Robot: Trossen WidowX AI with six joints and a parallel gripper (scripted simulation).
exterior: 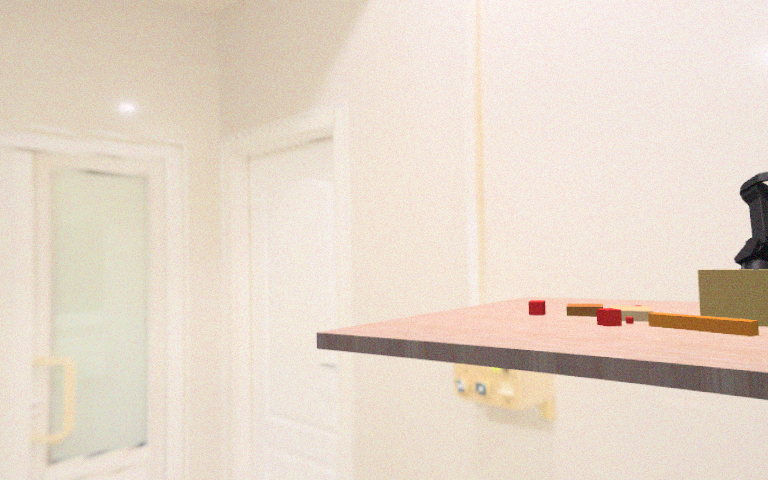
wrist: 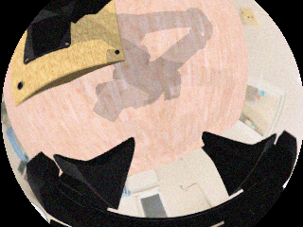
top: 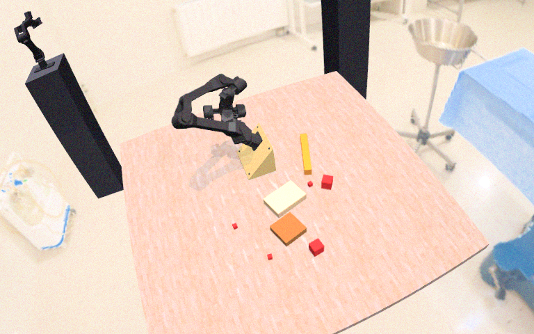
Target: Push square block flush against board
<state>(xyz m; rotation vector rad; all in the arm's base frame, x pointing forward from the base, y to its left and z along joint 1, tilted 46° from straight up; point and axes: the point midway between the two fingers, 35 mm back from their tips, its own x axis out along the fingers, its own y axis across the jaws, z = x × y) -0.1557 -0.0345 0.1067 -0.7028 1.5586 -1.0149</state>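
Now: the tan board 440 mm ahead of my gripper tip, 130 mm to the left of it and 100 mm below it. Also, from my gripper tip: long orange bar (300 mm to the left, 250 mm ahead, 100 mm below); orange square block (580 mm ahead, 100 mm below, 90 mm to the left).
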